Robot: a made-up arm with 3 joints. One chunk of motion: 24 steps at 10 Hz.
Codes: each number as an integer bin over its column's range. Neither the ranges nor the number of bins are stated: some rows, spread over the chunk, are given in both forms.
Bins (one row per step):
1: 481 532 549
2: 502 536 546
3: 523 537 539
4: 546 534 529
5: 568 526 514
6: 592 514 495
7: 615 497 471
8: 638 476 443
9: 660 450 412
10: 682 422 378
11: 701 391 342
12: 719 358 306
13: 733 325 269
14: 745 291 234
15: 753 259 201
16: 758 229 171
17: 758 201 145
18: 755 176 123
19: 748 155 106
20: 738 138 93
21: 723 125 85
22: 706 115 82
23: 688 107 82
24: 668 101 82
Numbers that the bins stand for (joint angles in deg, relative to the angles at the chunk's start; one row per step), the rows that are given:
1: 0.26 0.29 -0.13
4: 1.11 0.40 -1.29
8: 2.30 -2.79 -6.28
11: 3.12 -7.47 -12.14
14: 3.69 -12.98 -18.41
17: 3.86 -17.93 -23.58
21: 3.41 -22.12 -27.07
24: 2.69 -23.44 -27.24
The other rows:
2: 0.53 0.51 -0.30
3: 0.81 0.56 -0.71
5: 1.39 -0.04 -2.16
6: 1.70 -0.70 -3.26
7: 2.00 -1.64 -4.65
9: 2.59 -4.23 -8.08
10: 2.87 -5.77 -10.05
12: 3.36 -9.29 -14.23
13: 3.54 -11.11 -16.38
15: 3.80 -14.74 -20.33
16: 3.86 -16.39 -22.07
18: 3.82 -19.31 -24.86
19: 3.73 -20.47 -25.85
20: 3.60 -21.40 -26.60
22: 3.19 -22.67 -27.24
23: 2.95 -23.11 -27.24

